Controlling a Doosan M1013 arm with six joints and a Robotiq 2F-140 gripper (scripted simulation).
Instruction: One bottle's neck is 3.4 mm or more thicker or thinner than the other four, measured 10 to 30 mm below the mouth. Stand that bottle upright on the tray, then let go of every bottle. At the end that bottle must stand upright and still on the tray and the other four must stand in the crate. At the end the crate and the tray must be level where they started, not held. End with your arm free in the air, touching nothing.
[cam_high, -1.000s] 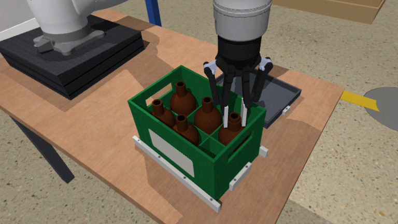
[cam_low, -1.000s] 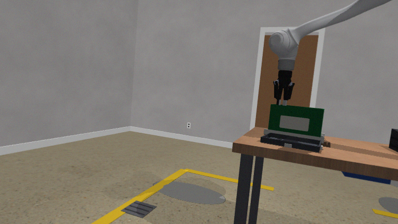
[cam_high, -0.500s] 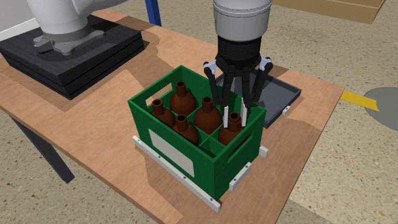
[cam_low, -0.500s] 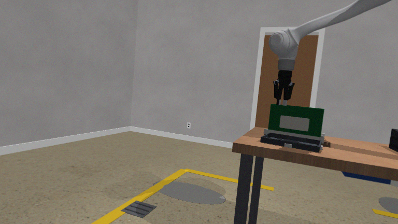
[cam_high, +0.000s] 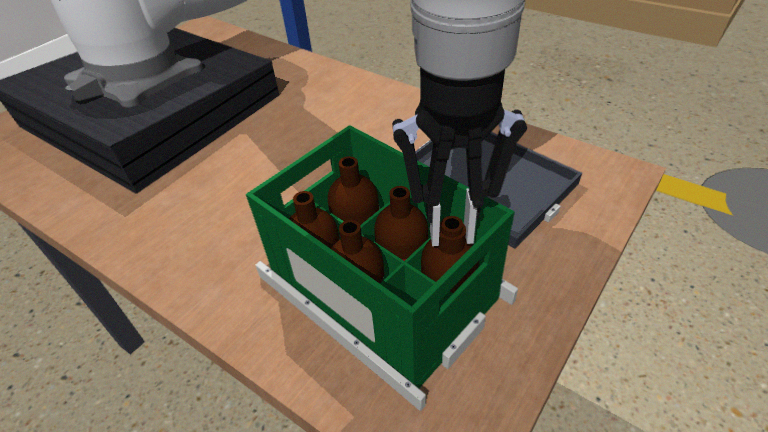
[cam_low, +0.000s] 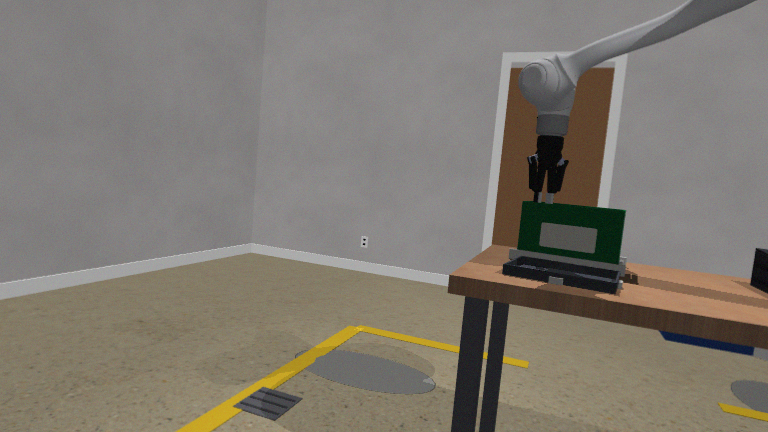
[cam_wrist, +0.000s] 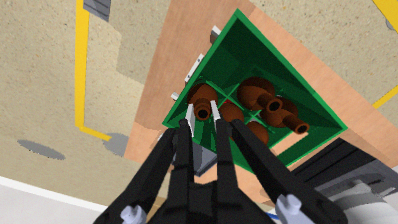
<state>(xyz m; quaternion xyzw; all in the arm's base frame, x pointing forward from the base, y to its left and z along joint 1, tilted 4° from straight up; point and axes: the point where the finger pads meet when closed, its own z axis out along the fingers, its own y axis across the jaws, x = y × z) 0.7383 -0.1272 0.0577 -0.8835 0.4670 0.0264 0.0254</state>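
The crate lies 9 cm behind my hand, 2 cm to the right of it and 9 cm below it. Also, from my hand: grey tray (6 cm behind, 26 cm to the left, 16 cm below).
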